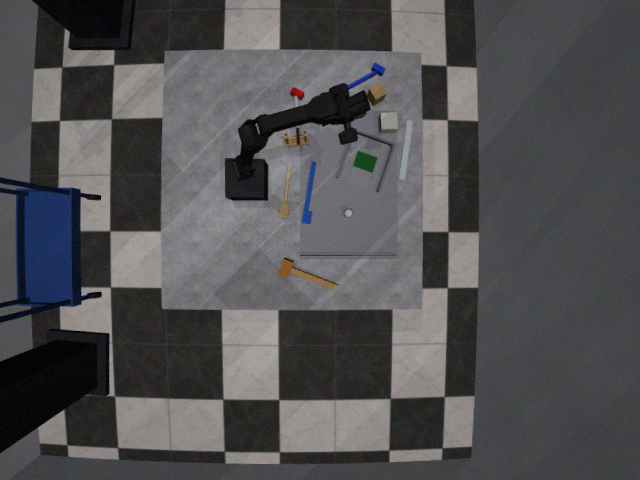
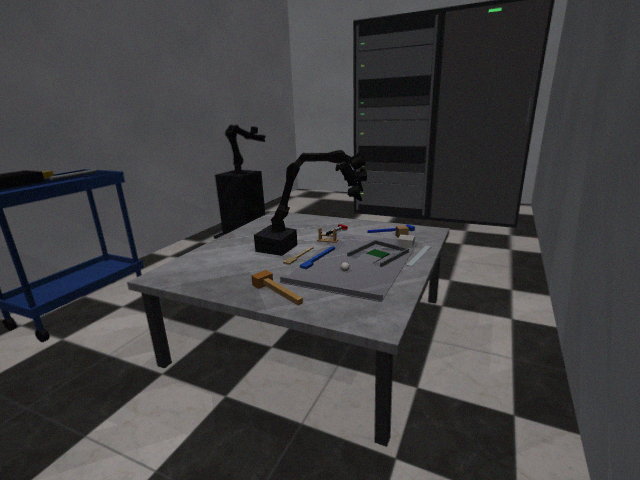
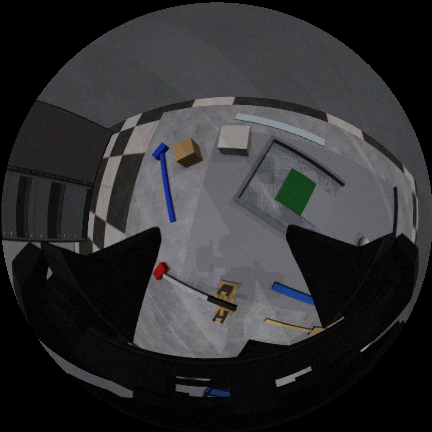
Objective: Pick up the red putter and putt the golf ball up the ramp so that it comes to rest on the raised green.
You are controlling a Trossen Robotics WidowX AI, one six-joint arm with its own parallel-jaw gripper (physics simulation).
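Frame: origin at the arm's base, x ahead, y right, z down, level; centimetres.
Seen in the pictures: gripper, between the fingertips: point(image 2: 361, 195) point(image 3: 225, 232); arm's base, origin of its link: point(image 1: 245, 172) point(image 2: 278, 230).
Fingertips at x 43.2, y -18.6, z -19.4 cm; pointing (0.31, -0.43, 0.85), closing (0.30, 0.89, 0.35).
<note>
Offsets run from my fingertips to a thing's top centre. "pt": to the spot under its first point. Level surfaces: height alone.
The red putter point(image 1: 296, 103) point(image 2: 342, 226) point(image 3: 187, 286) has a red head, a pale shaft and a black handle. Its handle end lies across a small wooden stand point(image 1: 285, 139) point(image 2: 327, 239) point(image 3: 228, 285). The white golf ball @[dx +4.9, dy +33.6, dz +24.7 cm] point(image 1: 348, 212) point(image 2: 344, 266) point(image 3: 363, 241) rests on the grey board @[dz +29.0 cm] point(image 1: 320, 242) point(image 2: 330, 281), apart from the green. The green patch @[pt dx +11.8, dy +7.9, dz +28.4 cm] point(image 1: 364, 161) point(image 2: 377, 253) point(image 3: 296, 191) lies between low dark walls. My gripper point(image 1: 347, 112) point(image 2: 356, 186) point(image 3: 225, 232) is wide open and empty, high above the table. The ramp's slope is hard to make out.
A blue mallet @[dx +6.6, dy -32.2, dz +26.7 cm] point(image 1: 378, 69) point(image 3: 166, 187), a brown cube @[dx +15.9, dy -24.6, dz +23.3 cm] point(image 1: 376, 94) point(image 3: 188, 153) and a whitish block @[dx +22.2, dy -11.2, dz +24.5 cm] point(image 1: 388, 121) point(image 3: 234, 139) lie at the back right. A blue bar @[dx -13.5, dy +24.7, dz +27.6 cm] point(image 1: 309, 192), a wooden paddle @[pt dx -26.0, dy +33.9, dz +28.3 cm] point(image 1: 284, 210) and an orange mallet @[pt dx -23.7, dy +61.5, dz +24.2 cm] point(image 1: 285, 268) point(image 2: 262, 279) also lie on the table.
</note>
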